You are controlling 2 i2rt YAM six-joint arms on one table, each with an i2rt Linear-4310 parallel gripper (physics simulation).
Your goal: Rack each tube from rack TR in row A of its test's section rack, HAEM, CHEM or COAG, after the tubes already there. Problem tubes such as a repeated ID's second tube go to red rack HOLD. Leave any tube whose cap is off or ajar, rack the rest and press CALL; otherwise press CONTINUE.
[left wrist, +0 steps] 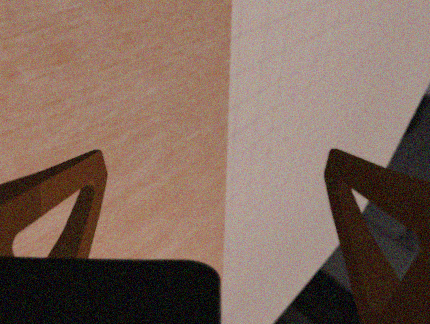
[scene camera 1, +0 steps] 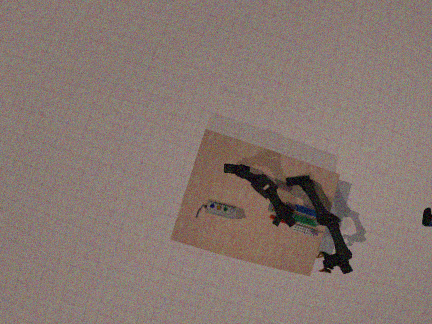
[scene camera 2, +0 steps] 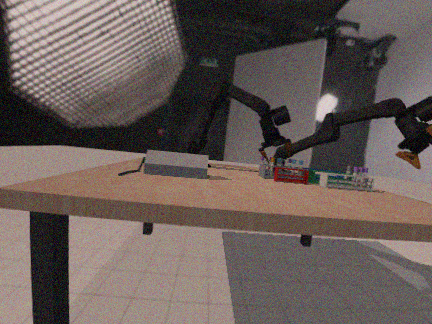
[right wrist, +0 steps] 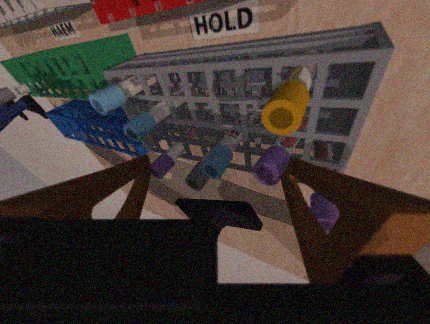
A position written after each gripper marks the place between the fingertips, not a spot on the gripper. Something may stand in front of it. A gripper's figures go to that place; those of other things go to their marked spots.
Scene:
The right gripper point(right wrist: 215, 162) is 0.13 m from the lens. A yellow-capped tube point(right wrist: 283, 114) is 0.08 m from the lens.

